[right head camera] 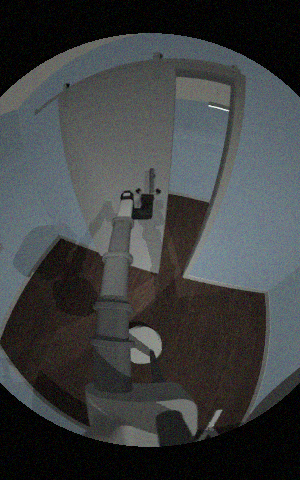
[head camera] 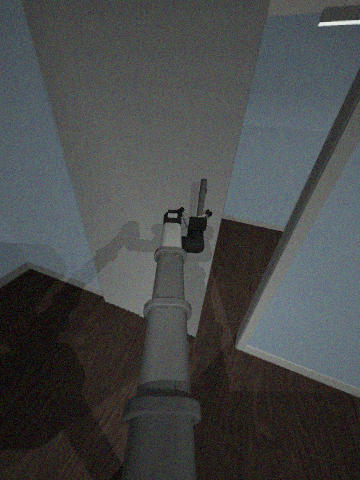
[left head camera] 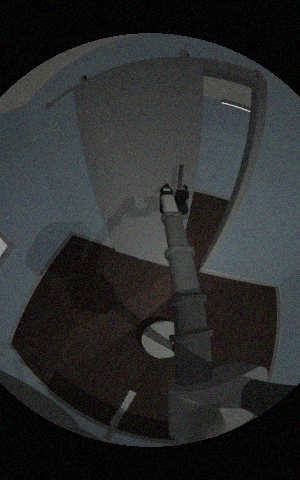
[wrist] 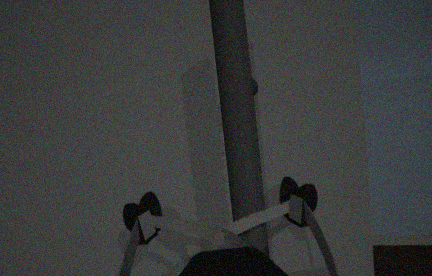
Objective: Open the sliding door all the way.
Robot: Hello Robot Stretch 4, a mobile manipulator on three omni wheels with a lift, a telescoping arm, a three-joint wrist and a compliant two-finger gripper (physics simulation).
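Where they show: gripper, between the fingertips: (right head camera: pixel 147 189) (head camera: pixel 194 210) (left head camera: pixel 174 184) (wrist: pixel 219 200); robot's base, origin of its link: (right head camera: pixel 141 343) (left head camera: pixel 161 338).
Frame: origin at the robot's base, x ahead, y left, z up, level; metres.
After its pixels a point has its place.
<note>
The sliding door (head camera: pixel 145 100) @[x 1.029, y 0.132, z 1.553 m] (left head camera: pixel 135 125) @[x 1.033, y 0.143, z 1.547 m] (right head camera: pixel 115 130) @[x 1.017, y 0.099, z 1.548 m] (wrist: pixel 100 100) @[x 0.985, y 0.015, z 1.247 m] is a tall grey panel. It stands partly open, with a gap at its right edge. Its handle (head camera: pixel 202 195) @[x 0.859, y -0.124, z 1.235 m] (left head camera: pixel 181 175) @[x 0.859, y -0.130, z 1.230 m] (right head camera: pixel 151 180) @[x 0.860, y -0.126, z 1.223 m] (wrist: pixel 237 100) @[x 0.859, y -0.122, z 1.220 m] is a vertical dark grey bar near that edge. My gripper (head camera: pixel 195 212) @[x 0.918, y -0.105, z 1.134 m] (right head camera: pixel 148 191) @[x 0.918, y -0.105, z 1.134 m] (wrist: pixel 219 200) @[x 0.918, y -0.105, z 1.134 m] is open at the lower part of the handle. In the wrist view the bar runs up between the spread fingertips, nearer the right one, and neither fingertip touches it. The gripper body hides the bar's lower end.
The doorway's right frame post (head camera: pixel 300 210) @[x 0.838, y -0.566, z 1.200 m] (left head camera: pixel 257 120) @[x 0.811, y -0.570, z 1.711 m] (right head camera: pixel 237 120) @[x 0.804, y -0.588, z 1.697 m] stands right of the gap. A blue wall (head camera: pixel 310 280) @[x 0.761, y -0.738, z 0.843 m] continues beyond it. The overhead rail (left head camera: pixel 62 95) @[x 1.284, y 0.762, z 2.036 m] (right head camera: pixel 47 102) @[x 1.291, y 0.780, z 2.046 m] extends left of the door. My telescoping arm (head camera: pixel 167 340) @[x 0.230, y -0.002, z 1.257 m] (left head camera: pixel 185 280) @[x 0.203, y 0.002, z 1.257 m] (right head camera: pixel 115 285) @[x 0.205, y -0.008, z 1.257 m] reaches over the dark wooden floor (head camera: pixel 280 425) @[x 0.372, y -0.726, z -0.027 m].
</note>
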